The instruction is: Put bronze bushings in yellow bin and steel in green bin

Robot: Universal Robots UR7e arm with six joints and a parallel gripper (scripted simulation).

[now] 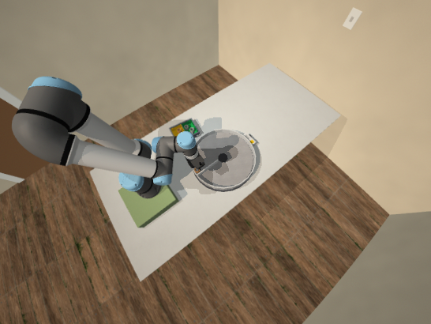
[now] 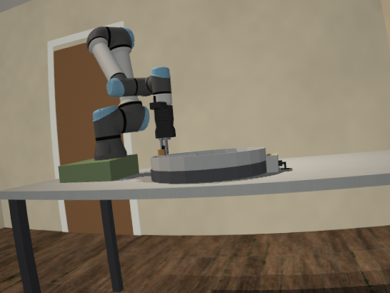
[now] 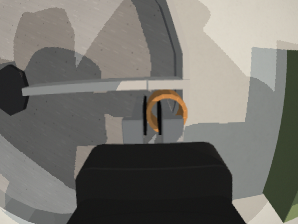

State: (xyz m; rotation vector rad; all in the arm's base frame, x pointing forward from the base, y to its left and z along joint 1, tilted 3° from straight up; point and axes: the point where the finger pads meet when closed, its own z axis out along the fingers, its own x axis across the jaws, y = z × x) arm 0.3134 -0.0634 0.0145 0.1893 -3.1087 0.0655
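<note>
Now: the yellow bin 6 cm ahead of my hand, 34 cm to the left of it and 8 cm below it. Round my hand: grey turntable 18 cm ahead, 5 cm below.
</note>
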